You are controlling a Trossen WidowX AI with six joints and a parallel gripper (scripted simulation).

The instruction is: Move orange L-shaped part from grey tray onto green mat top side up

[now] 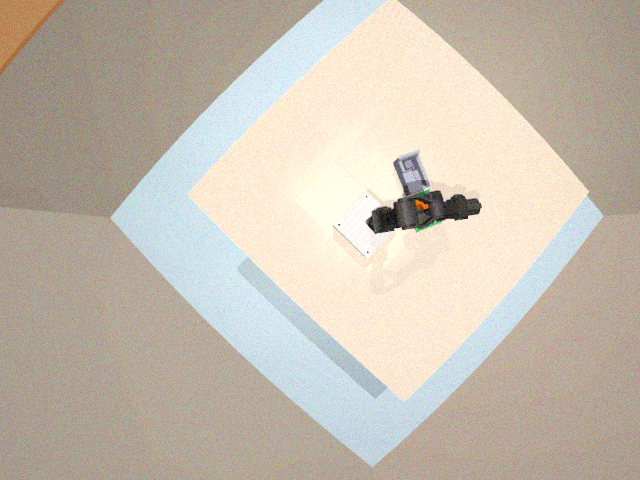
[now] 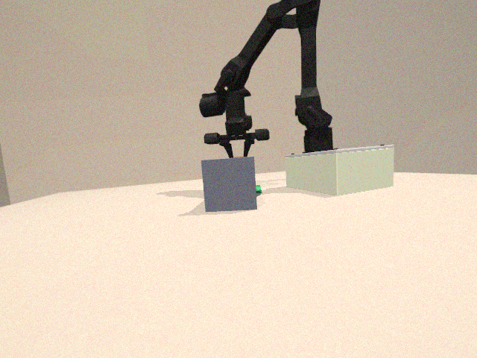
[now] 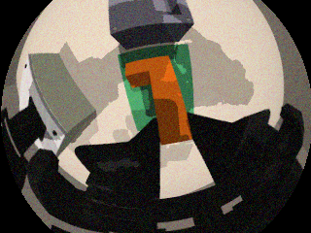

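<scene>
My gripper tip is 4 cm to the right of the orange L-shaped part and 3 cm above it. From my gripper tip the other things lie so: green mat 8 cm below, 2 cm to the left, 1 cm ahead.
</scene>
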